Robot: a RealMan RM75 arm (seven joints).
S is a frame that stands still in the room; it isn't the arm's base.
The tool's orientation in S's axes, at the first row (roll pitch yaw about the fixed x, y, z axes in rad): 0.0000 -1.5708 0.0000
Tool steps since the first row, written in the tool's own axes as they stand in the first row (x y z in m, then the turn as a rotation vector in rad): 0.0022 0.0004 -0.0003 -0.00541 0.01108 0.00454; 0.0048 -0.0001 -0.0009 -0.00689 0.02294 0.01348; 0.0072 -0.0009 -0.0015 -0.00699 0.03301 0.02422; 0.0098 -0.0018 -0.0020 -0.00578 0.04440 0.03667; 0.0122 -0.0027 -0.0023 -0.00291 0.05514 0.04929; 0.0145 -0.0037 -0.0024 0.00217 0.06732 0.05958; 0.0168 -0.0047 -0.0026 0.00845 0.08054 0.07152; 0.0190 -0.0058 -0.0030 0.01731 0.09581 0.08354; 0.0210 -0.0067 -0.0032 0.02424 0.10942 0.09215; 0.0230 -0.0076 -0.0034 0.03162 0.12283 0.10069; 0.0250 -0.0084 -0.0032 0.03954 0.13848 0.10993; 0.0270 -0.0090 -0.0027 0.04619 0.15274 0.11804
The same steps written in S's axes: 0.0003 0.0004 0.0022 -0.00454 0.01108 -0.00541; 0.0009 -0.0001 0.0048 -0.01348 0.02294 -0.00689; 0.0015 -0.0009 0.0072 -0.02422 0.03301 -0.00699; 0.0020 -0.0018 0.0098 -0.03667 0.04440 -0.00578; 0.0023 -0.0027 0.0122 -0.04929 0.05514 -0.00291; 0.0024 -0.0037 0.0145 -0.05958 0.06732 0.00217; 0.0026 -0.0047 0.0168 -0.07152 0.08054 0.00845; 0.0030 -0.0058 0.0190 -0.08354 0.09581 0.01731; 0.0032 -0.0067 0.0210 -0.09215 0.10942 0.02424; 0.0034 -0.0076 0.0230 -0.10069 0.12283 0.03162; 0.0032 -0.0084 0.0250 -0.10993 0.13848 0.03954; 0.0027 -0.0090 0.0270 -0.11804 0.15274 0.04619
